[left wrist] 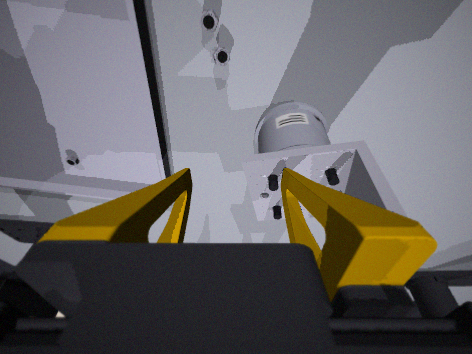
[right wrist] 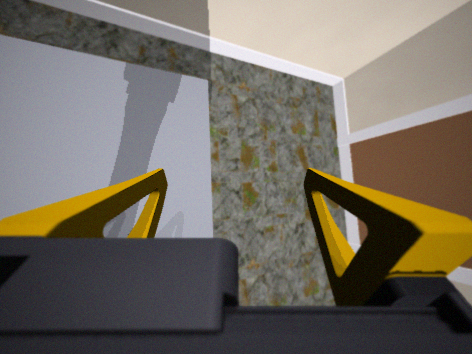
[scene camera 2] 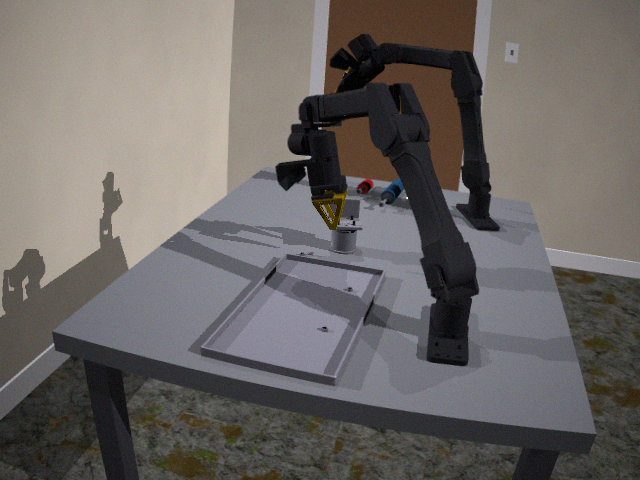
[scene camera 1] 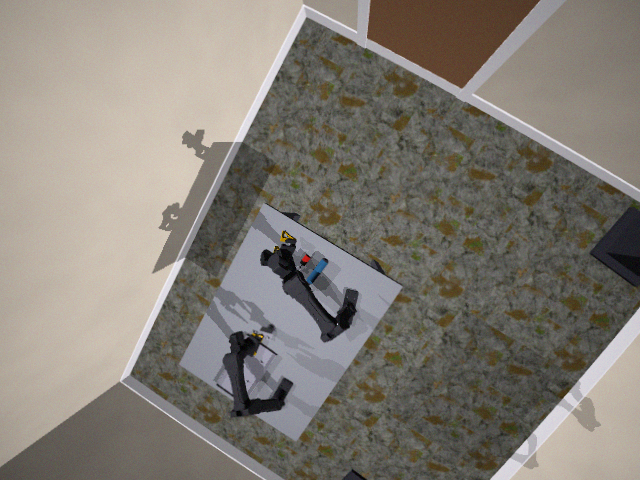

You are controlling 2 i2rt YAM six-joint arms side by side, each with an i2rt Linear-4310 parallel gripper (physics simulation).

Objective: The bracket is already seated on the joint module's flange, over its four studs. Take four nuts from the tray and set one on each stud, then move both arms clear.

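Where they show: left gripper, fingertip midpoint: (left wrist: 236,176) (scene camera 2: 334,225) (scene camera 1: 260,339); right gripper, fingertip midpoint: (right wrist: 235,176) (scene camera 1: 280,238); left arm's base, origin of the base link: (scene camera 2: 447,334) (scene camera 1: 281,392); right arm's base, origin of the base link: (left wrist: 422,276) (scene camera 2: 476,218) (scene camera 1: 348,306).
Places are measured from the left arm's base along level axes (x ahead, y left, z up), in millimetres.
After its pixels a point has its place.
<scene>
The bracket (scene camera 2: 353,208) @(z 89, x 234, y -370 mm) (left wrist: 382,175) @(z 87, x 289, y -360 mm) sits on the joint module (scene camera 2: 343,241) @(z 29, x 242, y -307 mm) (left wrist: 292,135) @(z 39, x 273, y -327 mm). Three dark studs show in the left wrist view, with no nut visible on them; a fourth is not seen. Two nuts (left wrist: 208,21) @(z 5, x 327, y -267 mm) (left wrist: 222,56) @(z 7, x 309, y -275 mm) lie on the table between tray and module. Two more nuts (scene camera 2: 349,289) @(z 8, x 197, y -113 mm) (scene camera 2: 324,329) @(z 9, x 213, y 56 mm) lie apart in the tray (scene camera 2: 268,367) @(z 9, x 273, y 198 mm) (left wrist: 152,75) @(z 6, x 292, y -225 mm). My left gripper (left wrist: 236,176) @(z 70, x 262, y -291 mm) (scene camera 1: 256,345) @(z 70, x 262, y -291 mm) is partly open and empty, above and beside the bracket. My right gripper (right wrist: 235,176) @(z 262, x 384, y -906 mm) (scene camera 1: 281,242) @(z 262, x 384, y -906 mm) is wide open and empty, high over the table's far end.
A red tool (scene camera 1: 305,259) @(z 32, x 256, y -820 mm) (scene camera 2: 365,186) @(z 26, x 253, y -783 mm) and a blue tool (scene camera 1: 317,270) @(z 40, x 169, y -801 mm) (scene camera 2: 392,190) @(z 39, x 169, y -730 mm) lie beyond the module, near the right arm. The left arm's base (scene camera 2: 448,343) @(z 10, x 0, y 48 mm) stands beside the tray. The table edge (scene camera 2: 320,405) @(z -17, x 182, y 237 mm) runs in front of the tray.
</scene>
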